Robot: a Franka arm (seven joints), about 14 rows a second.
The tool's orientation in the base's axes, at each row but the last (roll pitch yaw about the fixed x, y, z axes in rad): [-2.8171 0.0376 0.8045]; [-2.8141 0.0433 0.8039]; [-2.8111 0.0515 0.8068]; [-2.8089 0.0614 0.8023]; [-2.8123 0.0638 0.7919]
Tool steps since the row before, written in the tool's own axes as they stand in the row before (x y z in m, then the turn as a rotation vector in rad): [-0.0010 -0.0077 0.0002 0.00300 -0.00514 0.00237]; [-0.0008 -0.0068 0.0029 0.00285 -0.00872 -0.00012]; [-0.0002 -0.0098 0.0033 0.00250 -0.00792 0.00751]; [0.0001 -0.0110 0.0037 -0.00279 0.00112 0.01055]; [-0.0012 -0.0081 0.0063 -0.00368 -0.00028 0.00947]
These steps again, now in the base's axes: [-0.0059 0.0044 0.0023 -0.00199 0.00605 -0.00072]; [-0.0059 0.0045 -0.0005 -0.00385 0.00784 0.00279]; [-0.0076 0.0070 0.0001 -0.00560 0.00850 -0.00466]; [-0.0083 0.0081 0.0001 -0.00409 -0.00080 -0.01015]; [-0.0079 0.0058 -0.0033 -0.00535 -0.00068 -0.00862]
